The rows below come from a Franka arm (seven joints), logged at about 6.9 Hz.
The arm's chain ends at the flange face. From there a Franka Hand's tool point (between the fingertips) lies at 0.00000 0.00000 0.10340 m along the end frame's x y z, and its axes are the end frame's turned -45 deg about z.
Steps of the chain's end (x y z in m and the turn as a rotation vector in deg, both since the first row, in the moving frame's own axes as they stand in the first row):
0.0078 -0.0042 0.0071 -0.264 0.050 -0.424
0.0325 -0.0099 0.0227 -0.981 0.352 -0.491
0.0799 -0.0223 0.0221 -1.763 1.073 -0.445
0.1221 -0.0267 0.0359 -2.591 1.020 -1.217
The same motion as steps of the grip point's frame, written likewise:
0.0082 0.0029 0.0071 -0.222 -0.151 -0.424
0.0292 0.0177 0.0227 -0.943 -0.445 -0.491
0.0714 0.0444 0.0220 -2.005 -0.488 -0.445
0.1033 0.0721 0.0358 -2.553 -1.111 -1.217

